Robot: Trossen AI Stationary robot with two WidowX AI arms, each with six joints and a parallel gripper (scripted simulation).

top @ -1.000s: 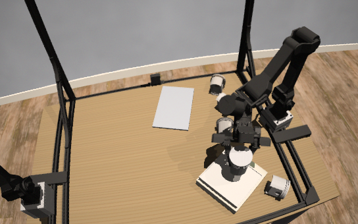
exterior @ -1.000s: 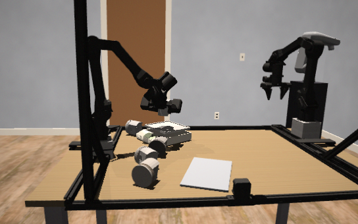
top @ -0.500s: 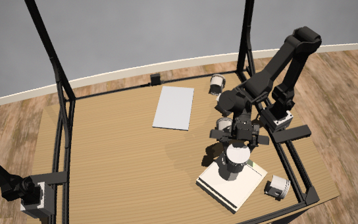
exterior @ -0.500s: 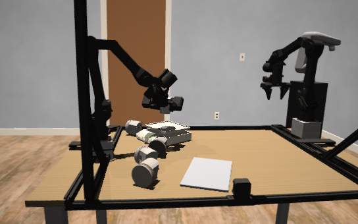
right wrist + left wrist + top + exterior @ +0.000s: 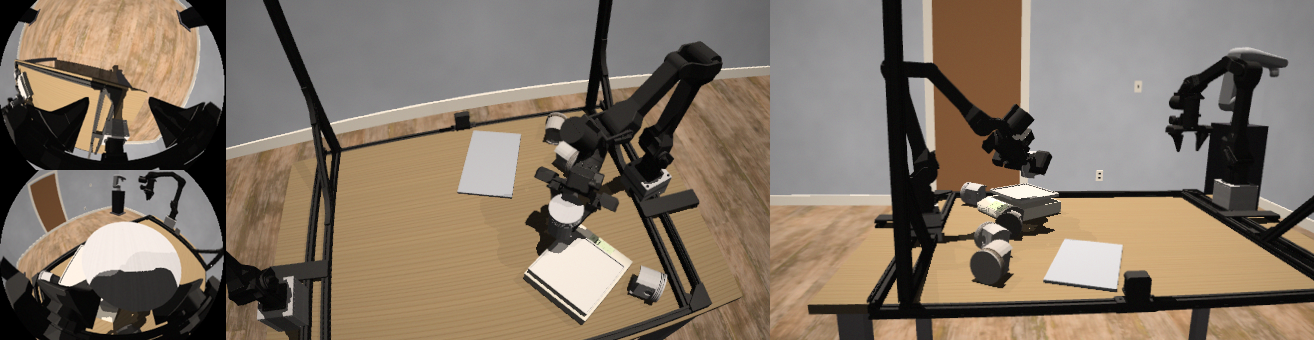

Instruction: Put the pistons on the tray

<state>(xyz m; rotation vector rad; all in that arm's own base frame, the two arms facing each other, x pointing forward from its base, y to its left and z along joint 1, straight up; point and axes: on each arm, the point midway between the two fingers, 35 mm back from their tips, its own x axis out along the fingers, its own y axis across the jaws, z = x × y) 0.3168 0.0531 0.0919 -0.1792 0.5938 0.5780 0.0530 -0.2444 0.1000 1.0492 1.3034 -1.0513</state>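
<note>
My left hand is 33 cm past the flat steel tray, 16 cm above it and 5 cm to the left of it.
</note>
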